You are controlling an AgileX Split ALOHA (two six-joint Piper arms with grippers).
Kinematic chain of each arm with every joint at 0, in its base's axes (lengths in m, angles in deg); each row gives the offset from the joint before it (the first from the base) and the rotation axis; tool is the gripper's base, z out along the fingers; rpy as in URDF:
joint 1: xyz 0 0 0.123 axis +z
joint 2: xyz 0 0 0 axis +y
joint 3: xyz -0.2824 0 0.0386 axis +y
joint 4: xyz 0.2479 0 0.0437 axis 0.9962 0 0.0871
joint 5: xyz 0 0 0 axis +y
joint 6: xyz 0.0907 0 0.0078 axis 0.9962 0 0.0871
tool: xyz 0 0 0 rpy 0 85 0
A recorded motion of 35 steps. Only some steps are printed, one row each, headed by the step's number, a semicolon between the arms.
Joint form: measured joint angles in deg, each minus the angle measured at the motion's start. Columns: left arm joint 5, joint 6, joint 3, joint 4, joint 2, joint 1; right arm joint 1, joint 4, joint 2, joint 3, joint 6, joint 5.
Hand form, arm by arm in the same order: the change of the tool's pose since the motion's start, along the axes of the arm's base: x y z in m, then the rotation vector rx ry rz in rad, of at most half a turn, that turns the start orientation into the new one. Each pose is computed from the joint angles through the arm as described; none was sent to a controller.
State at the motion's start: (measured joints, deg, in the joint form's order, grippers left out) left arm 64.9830 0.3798 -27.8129 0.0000 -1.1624 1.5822; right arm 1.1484 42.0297 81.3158 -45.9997 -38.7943 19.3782
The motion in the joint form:
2: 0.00 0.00 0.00 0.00 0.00 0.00; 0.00 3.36 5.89 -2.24 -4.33 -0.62
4: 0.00 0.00 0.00 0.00 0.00 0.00; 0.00 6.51 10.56 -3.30 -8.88 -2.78
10: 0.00 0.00 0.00 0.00 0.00 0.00; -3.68 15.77 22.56 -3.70 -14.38 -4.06
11: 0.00 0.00 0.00 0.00 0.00 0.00; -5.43 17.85 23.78 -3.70 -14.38 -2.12
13: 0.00 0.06 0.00 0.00 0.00 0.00; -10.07 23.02 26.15 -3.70 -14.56 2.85
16: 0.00 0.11 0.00 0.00 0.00 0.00; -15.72 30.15 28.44 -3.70 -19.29 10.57
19: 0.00 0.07 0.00 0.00 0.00 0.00; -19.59 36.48 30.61 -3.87 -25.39 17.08
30: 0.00 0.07 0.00 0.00 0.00 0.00; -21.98 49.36 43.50 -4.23 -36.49 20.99
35: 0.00 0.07 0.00 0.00 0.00 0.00; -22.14 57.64 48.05 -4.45 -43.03 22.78
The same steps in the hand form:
2: 0.0000 0.0000 0.0000 0.0000 0.0000 0.0000; 0.0191 0.0010 -0.0178 -0.0061 0.0387 0.0156
4: 0.0000 0.0000 0.0000 0.0000 0.0000 0.0000; 0.0327 -0.0001 -0.0360 -0.0297 0.0581 0.0183
10: 0.0000 0.0000 0.0000 0.0000 0.0000 0.0000; 0.0486 -0.0203 -0.0999 0.0263 0.2265 -0.0910
11: 0.0000 0.0000 0.0000 0.0000 0.0000 0.0000; 0.0480 -0.0274 -0.1068 0.0768 0.2642 -0.1255
13: 0.0000 0.0000 0.0000 0.0009 0.0000 -0.0005; 0.0457 -0.0463 -0.1190 0.2089 0.3348 -0.2125
16: 0.0000 0.0000 0.0000 0.0016 0.0000 -0.0010; 0.0422 -0.0663 -0.1274 0.3642 0.3704 -0.2469
19: 0.0000 0.0000 0.0000 0.0010 0.0000 -0.0006; 0.0414 -0.0790 -0.1328 0.4806 0.3569 -0.2369
30: 0.0000 0.0000 0.0000 0.0010 0.0000 -0.0006; 0.0408 -0.0869 -0.1965 0.6172 0.4201 -0.2997
35: 0.0000 0.0000 0.0000 0.0010 0.0000 -0.0006; 0.0426 -0.0872 -0.2175 0.6674 0.3949 -0.3357

